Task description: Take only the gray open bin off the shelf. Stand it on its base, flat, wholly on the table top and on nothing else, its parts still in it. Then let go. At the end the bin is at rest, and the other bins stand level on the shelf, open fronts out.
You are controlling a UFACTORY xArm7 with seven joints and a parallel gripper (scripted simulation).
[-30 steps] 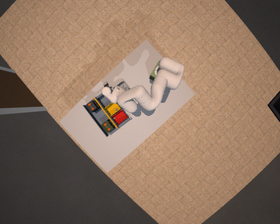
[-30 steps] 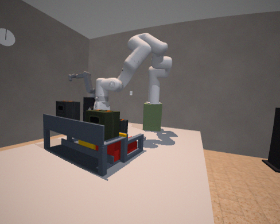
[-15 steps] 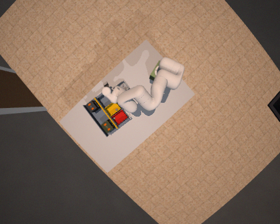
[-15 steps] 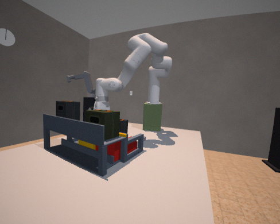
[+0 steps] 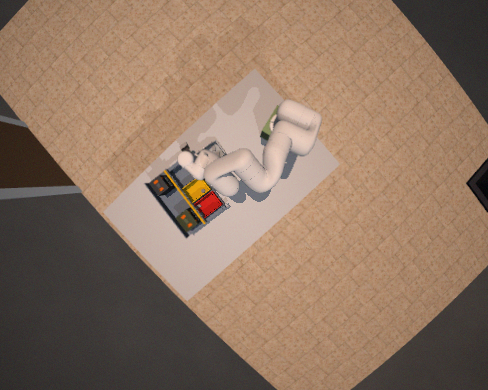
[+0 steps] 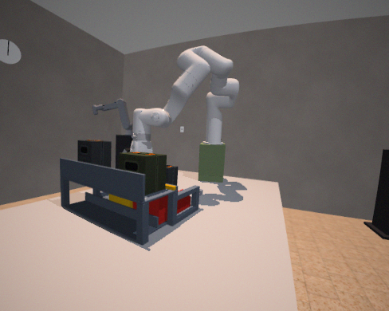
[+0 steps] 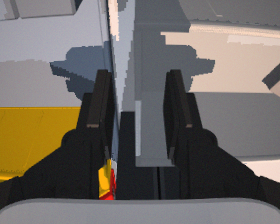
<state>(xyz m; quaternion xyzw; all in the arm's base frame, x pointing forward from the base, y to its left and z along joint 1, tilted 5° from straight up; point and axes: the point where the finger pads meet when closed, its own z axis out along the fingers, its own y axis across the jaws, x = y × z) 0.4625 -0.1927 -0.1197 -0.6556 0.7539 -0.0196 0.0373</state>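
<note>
The gray open bin is 8 cm behind my hand, 1 cm to the left of it and 4 cm below it. The rest, counted from my hand: red bin 15 cm ahead, 21 cm to the left, 3 cm below; then yellow bin 13 cm ahead, 9 cm to the left, 3 cm below.
</note>
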